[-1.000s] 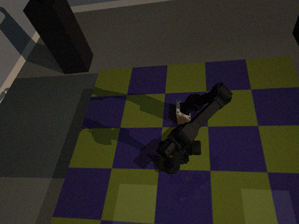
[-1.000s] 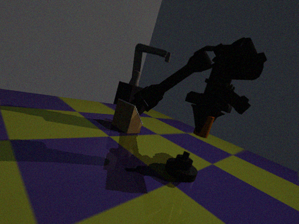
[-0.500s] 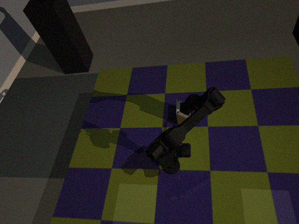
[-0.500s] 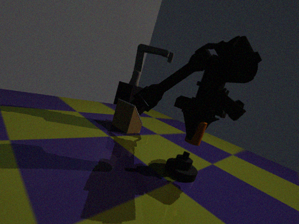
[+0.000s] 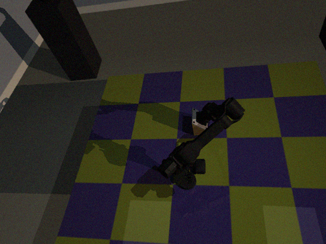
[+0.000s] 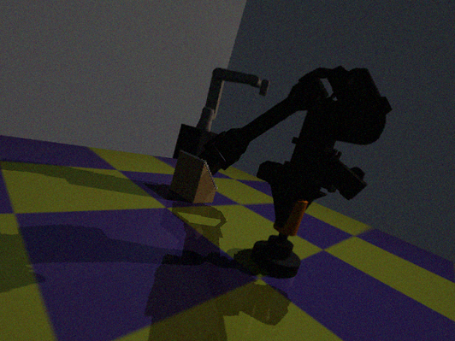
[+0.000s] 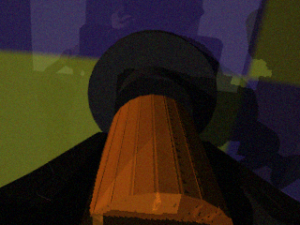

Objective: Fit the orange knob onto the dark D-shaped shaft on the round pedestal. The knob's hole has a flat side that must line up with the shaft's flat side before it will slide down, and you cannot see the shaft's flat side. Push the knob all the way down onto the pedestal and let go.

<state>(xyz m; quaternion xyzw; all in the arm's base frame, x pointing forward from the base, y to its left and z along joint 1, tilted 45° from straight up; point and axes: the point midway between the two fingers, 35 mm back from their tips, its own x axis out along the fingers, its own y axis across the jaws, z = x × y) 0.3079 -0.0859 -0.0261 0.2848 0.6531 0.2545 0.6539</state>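
My gripper tip is 20 mm below the orange knob. Round my gripper tip: dark pedestal: 40 mm below.
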